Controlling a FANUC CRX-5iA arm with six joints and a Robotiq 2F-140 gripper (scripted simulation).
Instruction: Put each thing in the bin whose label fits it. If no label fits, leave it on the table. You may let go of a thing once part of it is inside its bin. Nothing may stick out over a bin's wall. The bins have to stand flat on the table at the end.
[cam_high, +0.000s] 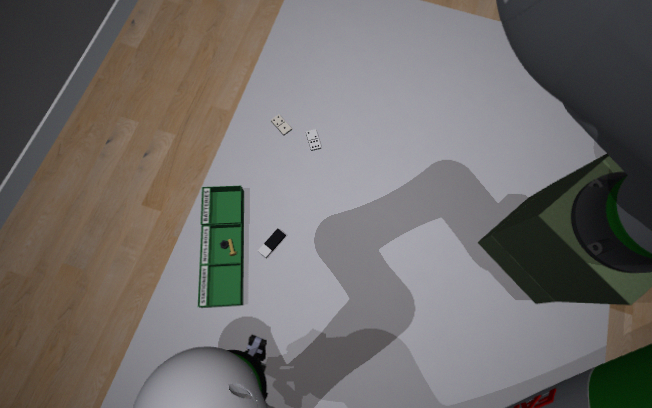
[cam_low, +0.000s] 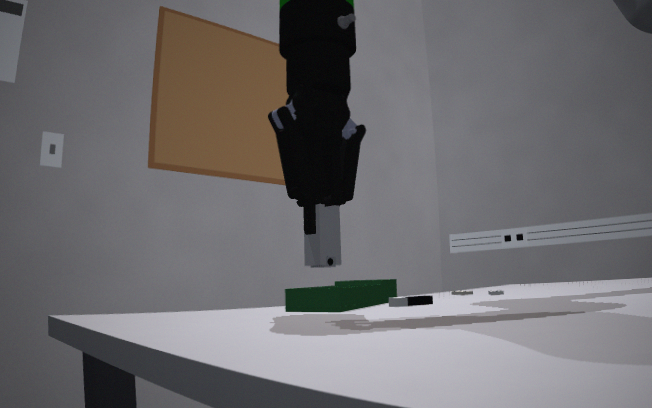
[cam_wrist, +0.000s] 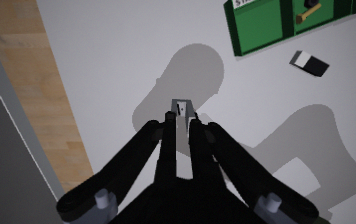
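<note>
Right now the black-and-white eraser is 240 mm to the right of my hand, 90 mm below it and 30 mm ahead of it. The rest, counted from my hand: brass bolt 220 mm to the right, 110 mm ahead, 80 mm below; black nut 230 mm to the right, 130 mm ahead, 80 mm below; grey sharpener 30 mm below.
</note>
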